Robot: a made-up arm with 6 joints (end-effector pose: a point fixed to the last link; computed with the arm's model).
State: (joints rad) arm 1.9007 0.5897 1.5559 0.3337 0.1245 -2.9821
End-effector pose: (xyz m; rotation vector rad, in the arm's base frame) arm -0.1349 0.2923 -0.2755 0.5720 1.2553 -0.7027
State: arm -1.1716 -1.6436 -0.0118 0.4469 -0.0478 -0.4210
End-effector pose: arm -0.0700 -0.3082 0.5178 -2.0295 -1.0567 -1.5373
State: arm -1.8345 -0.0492 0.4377 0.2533 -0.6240 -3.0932
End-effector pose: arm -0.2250 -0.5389 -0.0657 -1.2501 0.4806 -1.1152
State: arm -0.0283 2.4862 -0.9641 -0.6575 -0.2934 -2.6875
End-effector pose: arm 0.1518 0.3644 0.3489 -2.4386 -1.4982 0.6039
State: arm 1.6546 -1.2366 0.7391 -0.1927 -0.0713 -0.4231
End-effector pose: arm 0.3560 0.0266 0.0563 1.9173 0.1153 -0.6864
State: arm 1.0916 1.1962 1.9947 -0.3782 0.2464 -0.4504
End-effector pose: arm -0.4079 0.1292 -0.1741 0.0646 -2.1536 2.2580
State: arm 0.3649 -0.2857 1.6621 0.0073 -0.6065 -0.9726
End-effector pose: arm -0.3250 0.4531 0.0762 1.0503 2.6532 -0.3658
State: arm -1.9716 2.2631 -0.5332 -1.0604 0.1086 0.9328
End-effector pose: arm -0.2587 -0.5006 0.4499 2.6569 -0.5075 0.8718
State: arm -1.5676 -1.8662 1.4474 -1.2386 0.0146 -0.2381
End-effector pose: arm 0.1641 -0.1903 -0.0664 -1.4863 -0.5008 -0.1649
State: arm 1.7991 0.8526 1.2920 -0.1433 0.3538 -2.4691
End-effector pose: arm 0.0206 0.1793 -0.3491 0.7167 0.9414 -1.0506
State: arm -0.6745 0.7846 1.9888 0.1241 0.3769 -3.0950
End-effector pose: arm -0.4963 -0.0058 0.0124 0.6215 0.6889 1.9777
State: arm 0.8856 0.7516 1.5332 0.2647 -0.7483 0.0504
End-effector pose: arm -0.4755 0.1704 0.3034 1.1057 -1.9367 0.9396
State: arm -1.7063 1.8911 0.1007 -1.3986 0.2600 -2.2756
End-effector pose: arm -0.2722 -0.1506 0.5316 -1.1520 -2.2729 -1.0012
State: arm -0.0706 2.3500 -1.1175 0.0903 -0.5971 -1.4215
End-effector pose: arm 0.1419 0.0666 0.5546 -0.7814 -1.2075 -0.7668
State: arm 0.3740 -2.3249 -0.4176 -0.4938 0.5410 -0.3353
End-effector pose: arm -0.5216 0.1771 0.4680 1.3815 -0.7944 1.7378
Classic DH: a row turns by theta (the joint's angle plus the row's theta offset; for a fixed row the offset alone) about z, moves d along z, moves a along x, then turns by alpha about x. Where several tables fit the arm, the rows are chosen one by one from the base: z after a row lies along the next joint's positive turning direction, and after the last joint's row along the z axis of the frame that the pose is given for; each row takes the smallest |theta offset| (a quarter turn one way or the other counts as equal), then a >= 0, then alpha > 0; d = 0 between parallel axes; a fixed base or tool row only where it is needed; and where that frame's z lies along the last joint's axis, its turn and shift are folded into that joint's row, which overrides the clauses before.
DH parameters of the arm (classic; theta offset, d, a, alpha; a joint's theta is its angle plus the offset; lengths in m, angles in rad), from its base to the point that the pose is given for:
base (fixed): 1.3016 0.1067 -0.0621 -2.1483
joint 1: 0 0.2196 0.0673 2.1483
joint 2: 0.0861 0.1954 -0.097 -1.0433
joint 3: -1.278 0.0167 0.0193 0.866
joint 4: -0.2567 -0.0115 0.045 -2.2593
joint 5: 0.7602 0.155 0.0382 1.6769
joint 6: 0.1772 0.4483 0.03 -2.3634
tool (fixed): -2.1552 0.1296 0 0

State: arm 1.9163 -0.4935 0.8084 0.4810 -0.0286 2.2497
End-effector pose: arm 0.1509 0.2376 -0.3361 -0.4437 -0.4058 0.4125
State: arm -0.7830 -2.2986 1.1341 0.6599 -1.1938 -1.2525
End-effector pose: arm -0.2196 0.1768 0.5403 2.0126 1.3060 1.3631
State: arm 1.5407 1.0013 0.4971 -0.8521 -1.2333 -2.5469
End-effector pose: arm 0.0843 0.3969 0.1685 1.6492 0.3377 0.6847
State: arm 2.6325 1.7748 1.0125 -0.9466 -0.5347 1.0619
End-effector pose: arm 0.1270 0.1886 -0.3333 -0.4972 -0.5790 0.5484
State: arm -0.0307 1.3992 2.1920 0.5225 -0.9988 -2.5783
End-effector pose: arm -0.2010 -0.2700 0.3766 0.9181 -2.4410 -0.9015
